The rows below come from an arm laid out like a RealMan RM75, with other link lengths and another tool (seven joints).
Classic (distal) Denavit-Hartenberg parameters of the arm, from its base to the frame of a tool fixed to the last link. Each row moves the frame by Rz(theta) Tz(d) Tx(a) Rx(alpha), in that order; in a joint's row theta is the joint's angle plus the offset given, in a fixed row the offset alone. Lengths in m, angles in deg.
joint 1: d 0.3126, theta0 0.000, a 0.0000, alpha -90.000
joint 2: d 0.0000, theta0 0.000, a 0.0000, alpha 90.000
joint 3: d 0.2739, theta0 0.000, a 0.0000, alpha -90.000
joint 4: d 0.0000, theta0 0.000, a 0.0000, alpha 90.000
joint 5: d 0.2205, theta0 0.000, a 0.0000, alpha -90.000
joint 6: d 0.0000, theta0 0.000, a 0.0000, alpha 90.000
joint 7: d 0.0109, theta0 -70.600, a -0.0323, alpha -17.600
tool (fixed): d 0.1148, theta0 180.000, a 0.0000, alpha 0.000
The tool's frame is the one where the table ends.
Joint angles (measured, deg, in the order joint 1, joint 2, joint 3, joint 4, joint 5, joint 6, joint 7), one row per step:
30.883, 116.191, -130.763, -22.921, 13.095, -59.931, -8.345
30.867, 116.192, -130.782, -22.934, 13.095, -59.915, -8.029
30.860, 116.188, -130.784, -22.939, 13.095, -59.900, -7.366
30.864, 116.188, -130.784, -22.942, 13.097, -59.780, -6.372
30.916, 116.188, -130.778, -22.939, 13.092, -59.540, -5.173
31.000, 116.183, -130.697, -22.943, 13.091, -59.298, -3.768
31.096, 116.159, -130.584, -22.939, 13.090, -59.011, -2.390
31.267, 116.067, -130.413, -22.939, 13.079, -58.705, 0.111
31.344, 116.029, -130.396, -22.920, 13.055, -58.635, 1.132
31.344, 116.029, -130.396, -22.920, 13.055, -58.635, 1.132
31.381, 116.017, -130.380, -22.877, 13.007, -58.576, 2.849
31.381, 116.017, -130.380, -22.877, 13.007, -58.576, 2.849
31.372, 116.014, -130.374, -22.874, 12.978, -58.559, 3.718
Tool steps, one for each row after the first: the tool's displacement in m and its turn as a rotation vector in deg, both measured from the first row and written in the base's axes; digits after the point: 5 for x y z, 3 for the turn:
-0.00015, -0.00029, -0.00009, -0.184, 0.210, -0.167
-0.00050, -0.00065, -0.00012, -0.534, 0.659, -0.509
-0.00094, -0.00110, -0.00025, -1.071, 1.274, -1.087
-0.00153, -0.00139, -0.00045, -1.729, 1.948, -1.812
-0.00247, -0.00137, -0.00043, -2.430, 2.804, -2.640
-0.00326, -0.00112, -0.00021, -3.082, 3.609, -3.497
-0.00489, -0.00065, 0.00063, -4.240, 5.155, -4.867
-0.00558, -0.00062, 0.00091, -4.752, 5.767, -5.358
-0.00558, -0.00062, 0.00091, -4.752, 5.767, -5.358
-0.00654, -0.00122, 0.00106, -5.644, 6.861, -6.231
-0.00654, -0.00122, 0.00106, -5.644, 6.861, -6.231
-0.00701, -0.00166, 0.00112, -6.100, 7.436, -6.674

